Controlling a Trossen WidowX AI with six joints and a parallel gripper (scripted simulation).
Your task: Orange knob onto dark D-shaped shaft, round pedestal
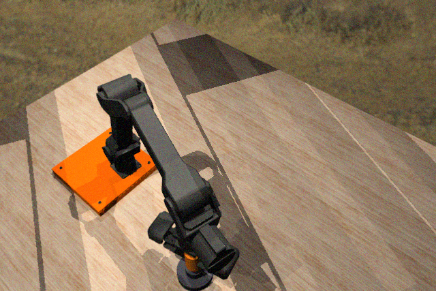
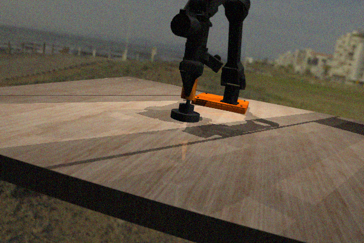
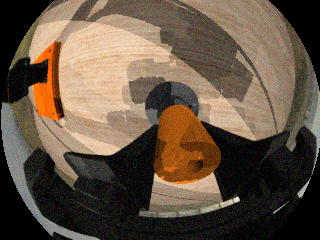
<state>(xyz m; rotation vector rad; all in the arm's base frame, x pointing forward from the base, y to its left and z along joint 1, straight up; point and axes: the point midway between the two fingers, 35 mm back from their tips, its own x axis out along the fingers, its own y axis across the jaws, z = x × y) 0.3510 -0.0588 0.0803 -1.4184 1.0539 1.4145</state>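
My gripper tip is 2 cm below the orange knob. From my gripper tip the other things lie so: dark round pedestal: 4 cm below.
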